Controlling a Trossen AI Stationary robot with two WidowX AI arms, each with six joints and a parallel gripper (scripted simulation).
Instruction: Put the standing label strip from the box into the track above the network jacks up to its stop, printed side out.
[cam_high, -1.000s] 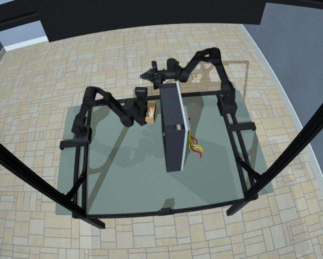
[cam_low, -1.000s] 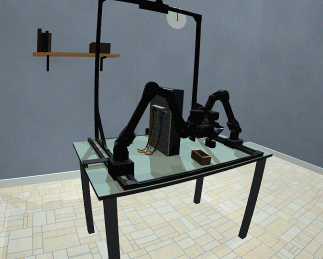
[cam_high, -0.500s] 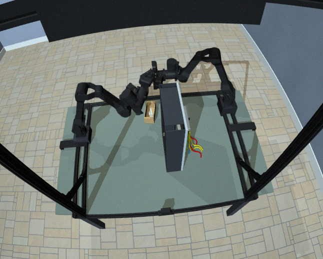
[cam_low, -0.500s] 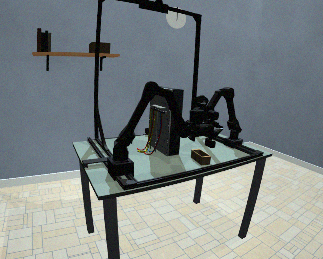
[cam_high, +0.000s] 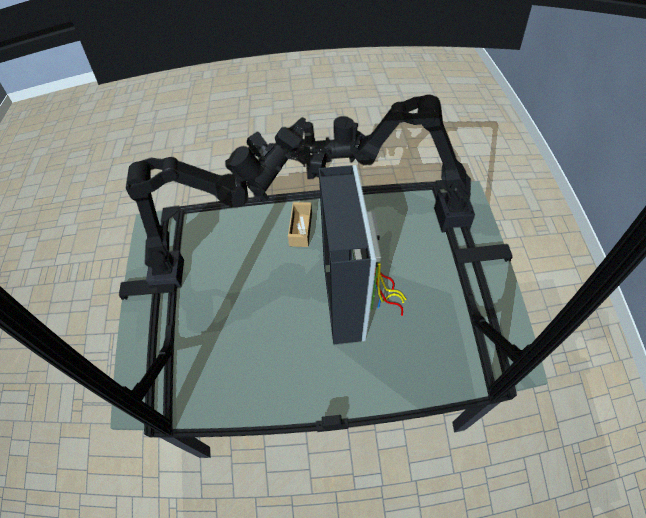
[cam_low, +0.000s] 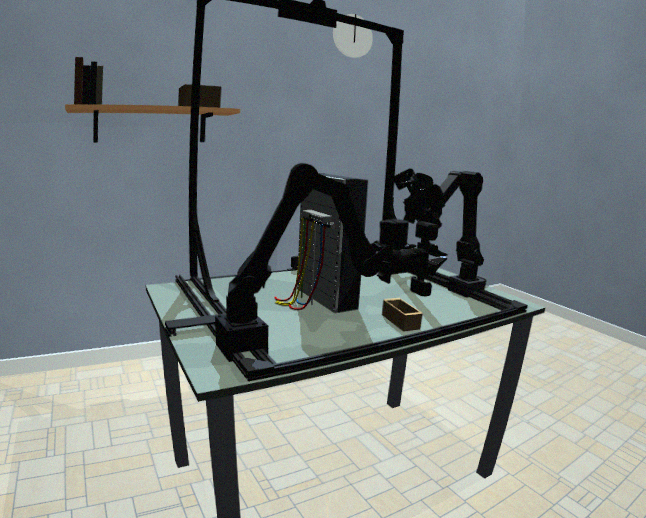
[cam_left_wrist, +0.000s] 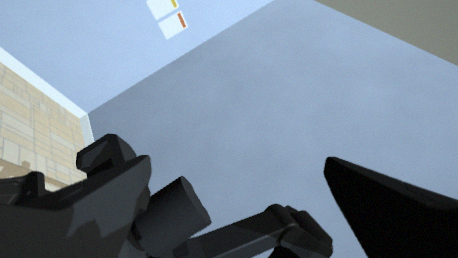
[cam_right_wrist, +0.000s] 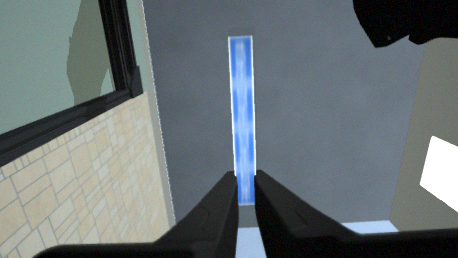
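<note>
The blue-white label strip lies 2 cm behind my right hand and 3 cm to the left of it. From my right hand the other things lie so: box (11 cm behind, 1 cm to the left, 21 cm below).
</note>
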